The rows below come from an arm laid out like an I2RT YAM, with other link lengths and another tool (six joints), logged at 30 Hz.
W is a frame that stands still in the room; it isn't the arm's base.
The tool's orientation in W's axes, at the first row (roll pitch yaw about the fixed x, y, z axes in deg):
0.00 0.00 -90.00
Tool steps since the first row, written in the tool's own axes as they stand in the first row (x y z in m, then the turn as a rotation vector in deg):
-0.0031 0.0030 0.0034 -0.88 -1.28 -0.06
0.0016 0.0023 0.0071 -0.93 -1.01 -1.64
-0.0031 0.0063 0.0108 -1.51 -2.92 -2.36
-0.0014 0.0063 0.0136 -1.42 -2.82 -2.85
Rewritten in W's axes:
0.0030 0.0031 0.0034 -1.28 0.88 -0.06
0.0023 -0.0016 0.0071 -1.01 0.93 -1.64
0.0063 0.0031 0.0108 -2.92 1.51 -2.36
0.0063 0.0014 0.0136 -2.82 1.42 -2.85

